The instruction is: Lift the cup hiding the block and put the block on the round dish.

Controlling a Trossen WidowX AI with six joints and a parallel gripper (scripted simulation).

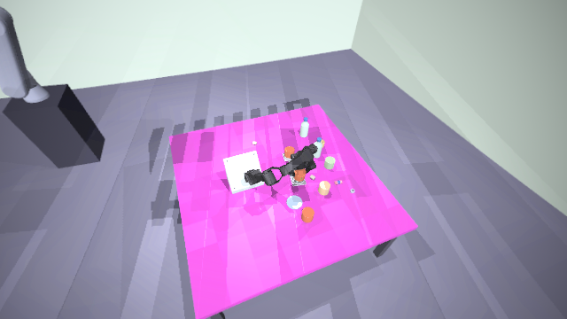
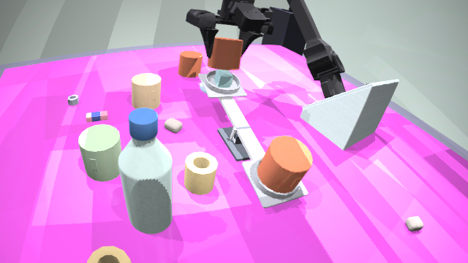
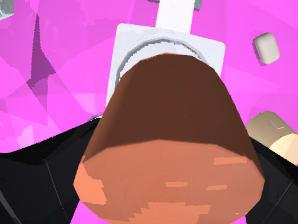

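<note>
Now: the light blue block 5 cm below my gripper tip and 1 cm to the left of it. Round my gripper tip: orange cup: 2 cm to the right, 1 cm above; round dish: 13 cm below, 10 cm to the right, 6 cm behind; balance: 13 cm to the left, 9 cm below, 1 cm ahead.
</note>
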